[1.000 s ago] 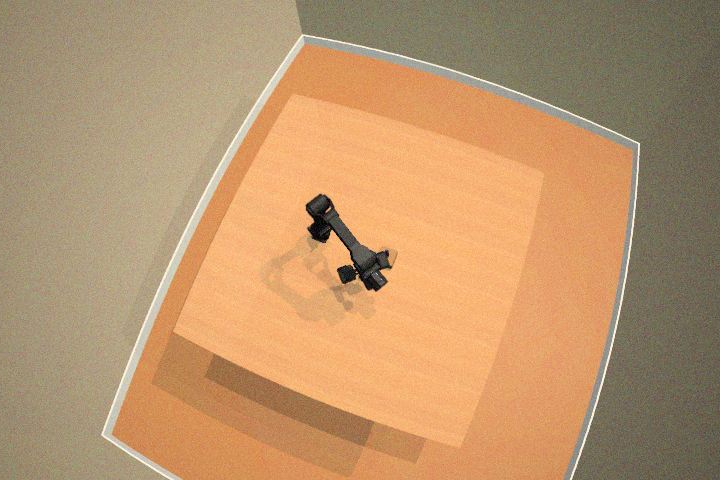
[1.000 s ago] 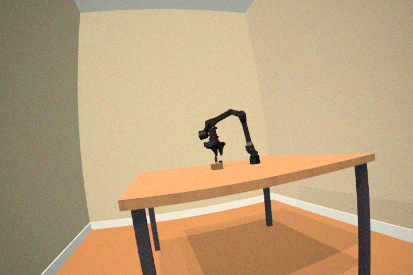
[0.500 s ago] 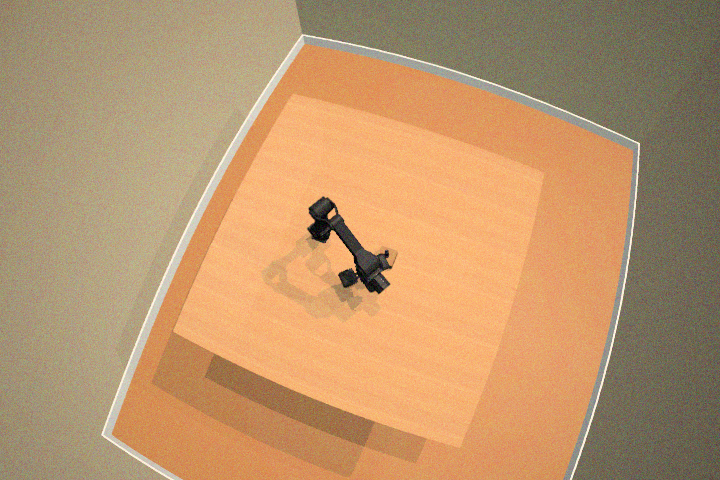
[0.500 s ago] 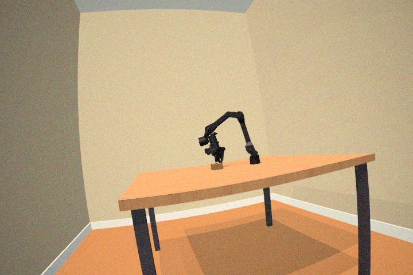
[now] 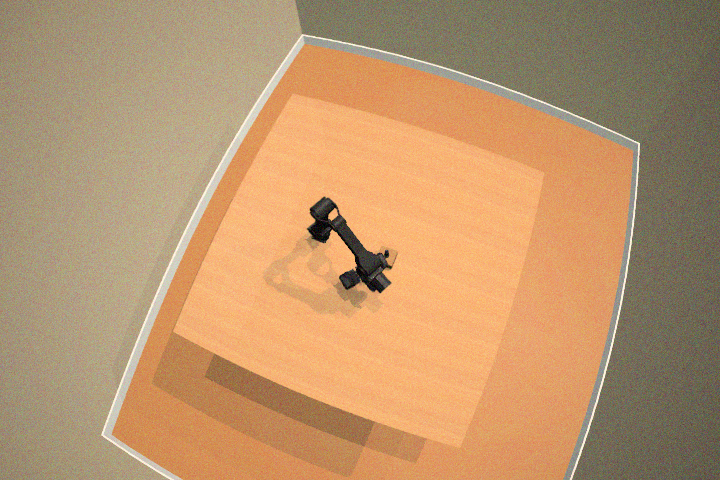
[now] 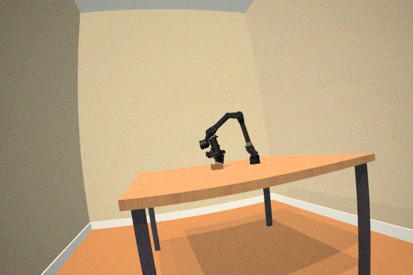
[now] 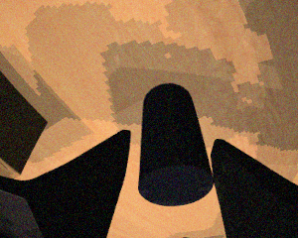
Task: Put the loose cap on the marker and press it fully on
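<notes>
Now: gripper tip 100 mm to the right of the marker, 70 mm short of it and 50 mm below it. Also, from my gripper tip: tan holder block 100 mm to the left, 70 mm ahead; then dark cap 10 mm ahead, 10 mm above.
</notes>
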